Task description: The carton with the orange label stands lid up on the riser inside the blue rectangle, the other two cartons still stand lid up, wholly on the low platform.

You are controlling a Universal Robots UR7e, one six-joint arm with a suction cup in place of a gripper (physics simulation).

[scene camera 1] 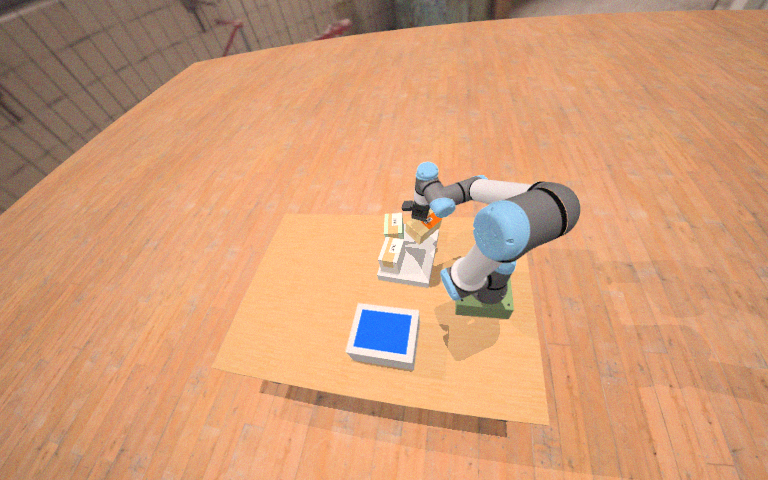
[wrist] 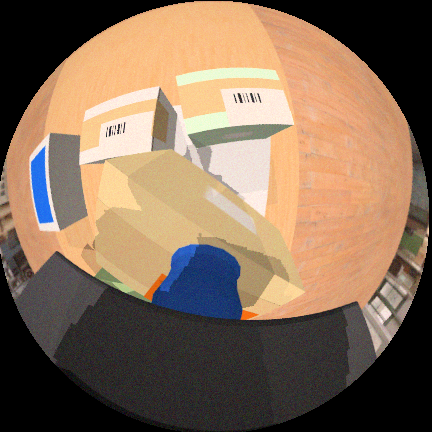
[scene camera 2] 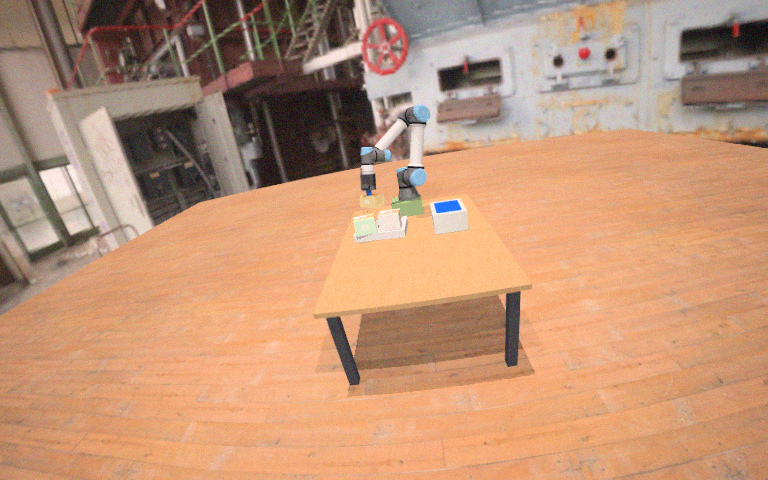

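The carton with the orange label hangs lid up from my suction cup, above the low platform and turned at an angle to the other cartons. In scene camera 1 the wrist hides the cup. The mint-edged carton and the white carton stand lid up on the platform. The white riser bears the blue rectangle; no carton is on it.
The arm's green base block stands on the wooden table, at the right of the platform in scene camera 1. The riser stands apart from the platform, nearer the table's front edge in that view.
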